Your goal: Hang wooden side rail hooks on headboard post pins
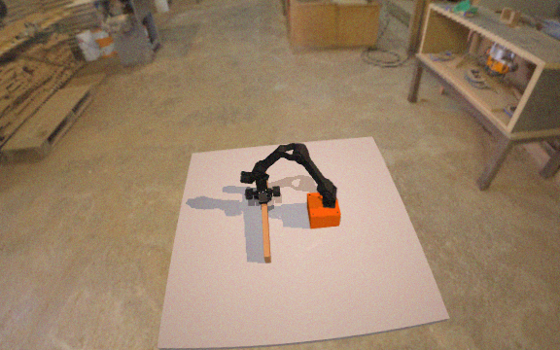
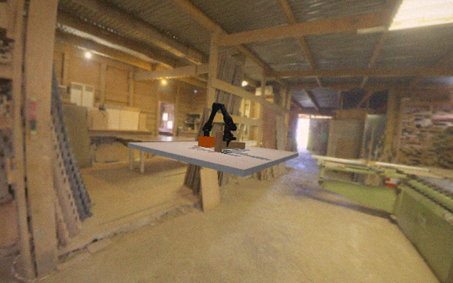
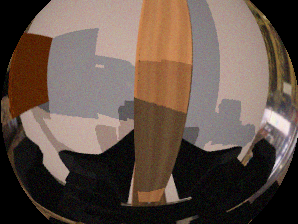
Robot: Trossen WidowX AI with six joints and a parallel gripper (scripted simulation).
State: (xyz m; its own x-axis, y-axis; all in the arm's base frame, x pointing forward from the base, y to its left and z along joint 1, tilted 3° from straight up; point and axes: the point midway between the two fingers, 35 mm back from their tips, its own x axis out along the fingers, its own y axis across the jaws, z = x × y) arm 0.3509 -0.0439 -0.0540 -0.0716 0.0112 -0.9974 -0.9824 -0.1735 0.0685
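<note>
Right now my gripper tip is 110 mm to the left of the upright headboard post, 40 mm below it and 20 mm short of it.
</note>
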